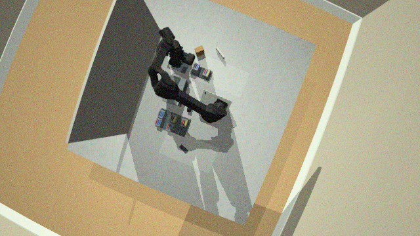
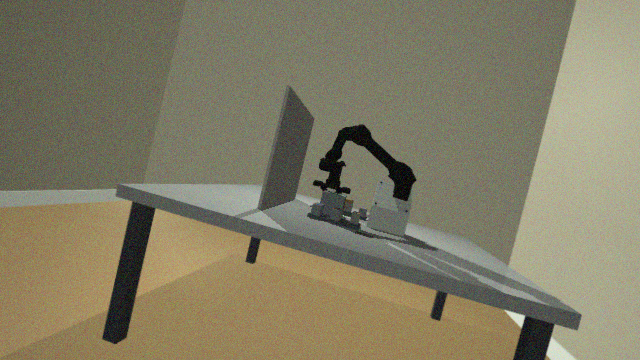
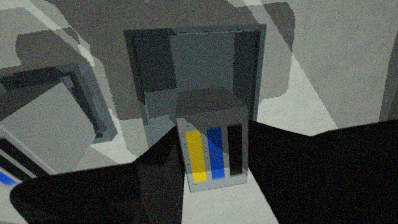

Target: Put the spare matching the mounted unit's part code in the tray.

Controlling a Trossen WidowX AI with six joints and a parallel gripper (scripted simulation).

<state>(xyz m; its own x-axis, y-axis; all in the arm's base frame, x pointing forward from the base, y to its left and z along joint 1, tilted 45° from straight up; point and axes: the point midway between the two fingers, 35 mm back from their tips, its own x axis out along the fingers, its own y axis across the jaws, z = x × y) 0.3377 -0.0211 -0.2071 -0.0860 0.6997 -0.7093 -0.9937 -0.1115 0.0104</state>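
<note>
The flat grey-blue tray is 30 mm below my gripper tip. The rest, counted from my gripper tip: mounted unit: 200 mm to the left, 70 mm behind, 20 mm above; thin stick: 190 mm behind, 160 mm to the right, 20 mm below; orange block: 100 mm to the right, 80 mm behind, 10 mm above.
</note>
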